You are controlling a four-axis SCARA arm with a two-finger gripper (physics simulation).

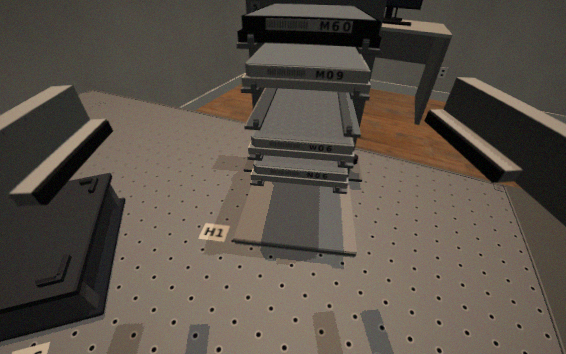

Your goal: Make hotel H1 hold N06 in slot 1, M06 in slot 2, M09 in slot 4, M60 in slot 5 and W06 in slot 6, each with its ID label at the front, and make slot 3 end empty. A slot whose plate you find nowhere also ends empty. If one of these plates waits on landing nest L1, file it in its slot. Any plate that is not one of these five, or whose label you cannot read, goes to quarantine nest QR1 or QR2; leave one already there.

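Hotel H1 [344, 107] stands at the upper middle, its front facing me, with the H1 tag at its base. In the lowest slot is a plate reading N06 [300, 170], small and blurry. In the slot above it is plate W06 [295, 144]. The third slot is empty, with bare rails. Plate M09 [295, 73] is in the fourth slot and black-sided plate M60 [305, 36] in the fifth, labels at the front. The sixth slot is out of frame. M06 does not show. My gripper [274, 100] is open and empty, fingers wide apart, in front of the hotel.
A black nest [50, 240] with corner guides stands at the left, partly under the left finger; no plate shows on its visible part. A cut-off tag is at the lower left. The perforated deck [425, 240] spans the foreground. A desk [417, 35] stands behind at right.
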